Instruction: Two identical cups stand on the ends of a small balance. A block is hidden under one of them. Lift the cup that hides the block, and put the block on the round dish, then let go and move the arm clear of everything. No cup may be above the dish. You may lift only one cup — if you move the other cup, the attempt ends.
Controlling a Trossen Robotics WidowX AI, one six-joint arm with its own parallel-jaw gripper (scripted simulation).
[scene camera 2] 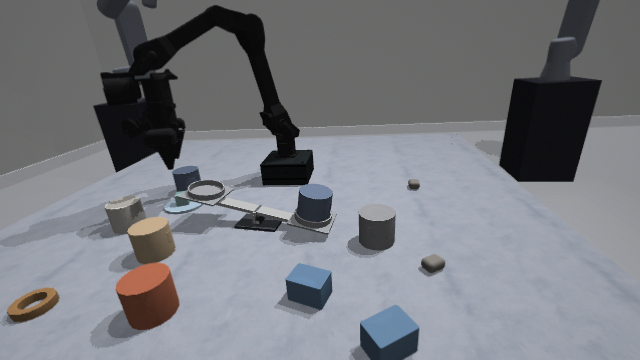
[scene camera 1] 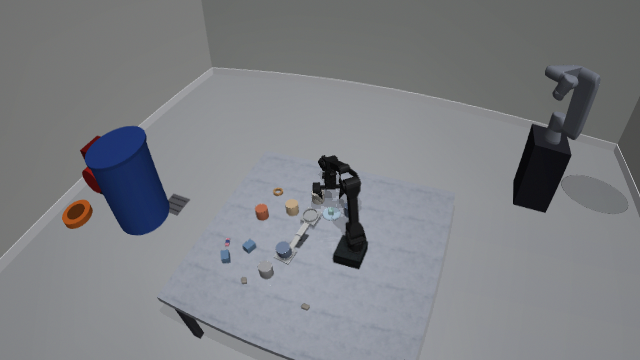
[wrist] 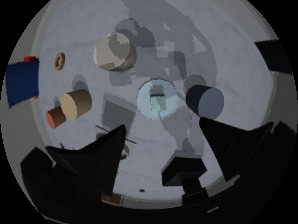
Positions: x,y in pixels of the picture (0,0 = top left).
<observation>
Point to a pale blue round dish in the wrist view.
144,104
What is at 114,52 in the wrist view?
A cream cylinder.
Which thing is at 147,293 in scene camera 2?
An orange cylinder.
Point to a blue-grey cup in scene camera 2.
At 314,201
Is my gripper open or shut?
Open.
</observation>
